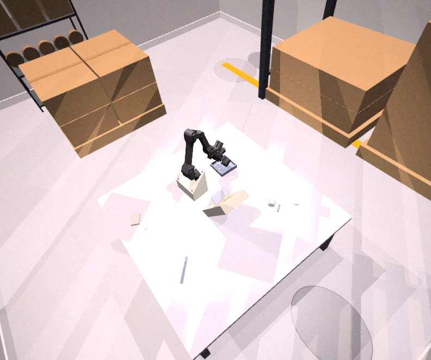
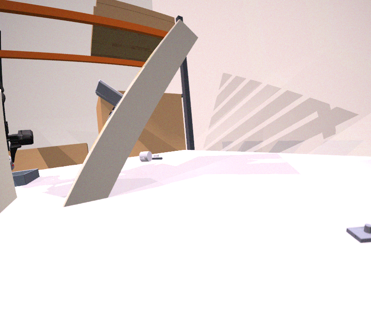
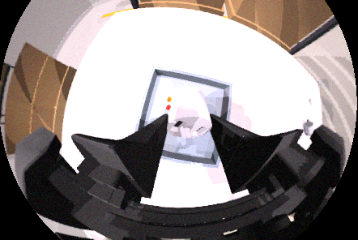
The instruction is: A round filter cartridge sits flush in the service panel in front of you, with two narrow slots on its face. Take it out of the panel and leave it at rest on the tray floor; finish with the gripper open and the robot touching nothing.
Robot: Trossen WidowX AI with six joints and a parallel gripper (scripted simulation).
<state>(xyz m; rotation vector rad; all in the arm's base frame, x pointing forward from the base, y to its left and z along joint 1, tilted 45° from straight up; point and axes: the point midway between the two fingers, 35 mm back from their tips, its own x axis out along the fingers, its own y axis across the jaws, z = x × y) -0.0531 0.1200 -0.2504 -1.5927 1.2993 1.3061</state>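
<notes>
The tray is 6 cm below my gripper tip. Also, from my gripper tip: small disc (60 cm ahead, 19 cm to the left, 6 cm below); then filter cartridge (right at my gripper tip).
</notes>
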